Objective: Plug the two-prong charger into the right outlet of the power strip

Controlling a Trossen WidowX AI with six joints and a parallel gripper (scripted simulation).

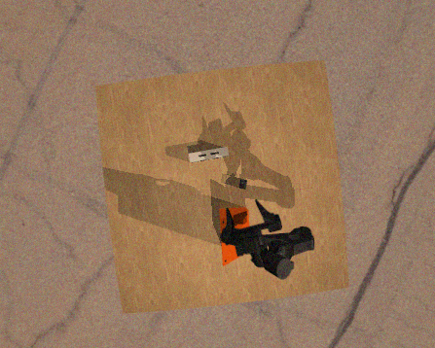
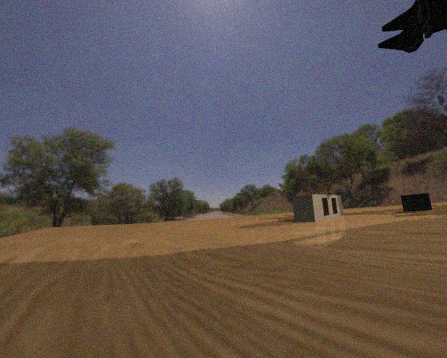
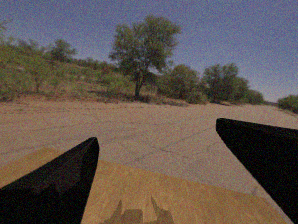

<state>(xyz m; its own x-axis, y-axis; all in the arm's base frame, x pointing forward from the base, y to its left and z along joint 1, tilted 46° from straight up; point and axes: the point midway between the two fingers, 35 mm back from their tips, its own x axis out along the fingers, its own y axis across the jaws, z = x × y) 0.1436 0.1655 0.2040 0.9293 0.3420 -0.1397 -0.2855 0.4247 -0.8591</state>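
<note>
The two-prong charger is 430 mm below my gripper tip, 70 mm to the right of it and 50 mm ahead of it.
</note>
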